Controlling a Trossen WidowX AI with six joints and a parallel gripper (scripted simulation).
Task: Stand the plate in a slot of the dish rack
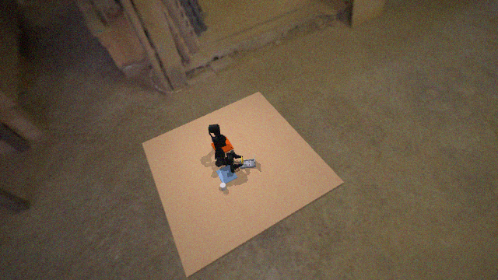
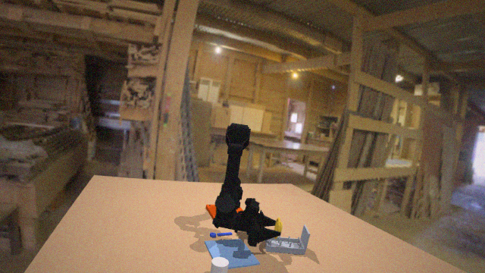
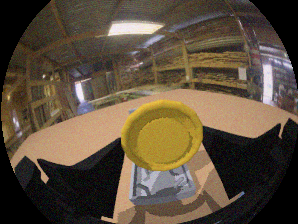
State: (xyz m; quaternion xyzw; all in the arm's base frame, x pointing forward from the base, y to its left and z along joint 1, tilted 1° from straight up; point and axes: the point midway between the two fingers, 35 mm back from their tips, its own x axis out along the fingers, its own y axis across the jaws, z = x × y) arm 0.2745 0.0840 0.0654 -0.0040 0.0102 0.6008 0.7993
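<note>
Now: gripper tip 50 mm above the grey dish rack and 30 mm to the right of it. The rest, counted from my gripper tip: light blue mat: 160 mm to the right, 70 mm below, 30 mm ahead; yellow plate: 10 mm to the right; small blue utensil: 180 mm to the right, 90 mm behind, 70 mm below.
</note>
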